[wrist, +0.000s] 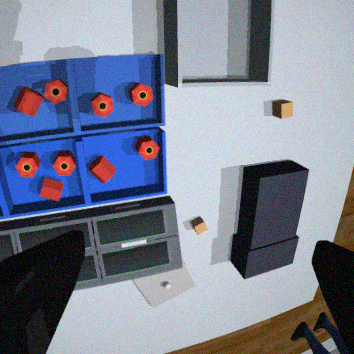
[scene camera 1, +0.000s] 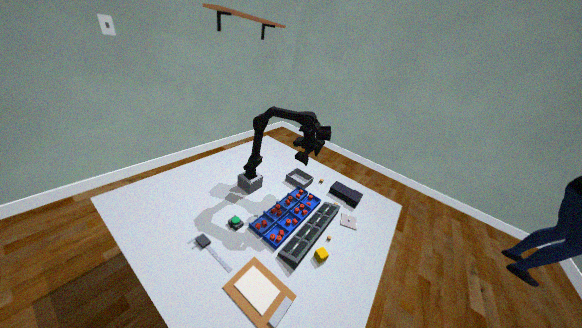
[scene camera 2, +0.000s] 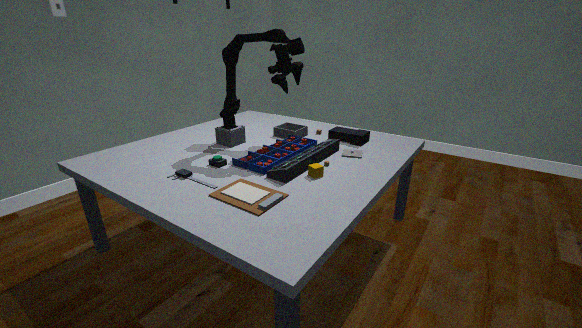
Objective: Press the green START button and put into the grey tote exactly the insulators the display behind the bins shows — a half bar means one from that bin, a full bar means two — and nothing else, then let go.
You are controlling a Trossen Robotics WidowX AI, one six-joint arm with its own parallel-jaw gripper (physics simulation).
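My gripper (scene camera 1: 310, 155) (scene camera 2: 292, 88) (wrist: 201, 248) is open and empty, high above the table near the far end of the blue bins. The blue bins (scene camera 1: 275, 243) (scene camera 2: 252, 167) (wrist: 125, 177) stand in two rows and hold red insulators, some upright, some lying on their sides. The grey tote (scene camera 1: 291, 182) (scene camera 2: 287, 131) (wrist: 259, 40) stands beyond them; the part of its floor in the wrist view is bare. The dark display (scene camera 1: 295, 257) (scene camera 2: 290, 172) (wrist: 172, 220) runs along the bins; its visible panels show thin green outlines, and I cannot make out bars. The green START button (scene camera 1: 235, 219) (scene camera 2: 217, 157) is near the arm's base.
A black box (scene camera 1: 346, 194) (scene camera 2: 349, 135) (wrist: 280, 215), small wooden cubes (wrist: 285, 109) and a pale plate (scene camera 1: 348, 221) (scene camera 2: 351, 153) lie at the far side. A yellow cube (scene camera 1: 321, 255) (scene camera 2: 315, 170) is beside the display. A caliper (scene camera 1: 217, 257) and a clipboard (scene camera 1: 256, 262) lie nearer. A person (scene camera 1: 555, 240) is at the right.
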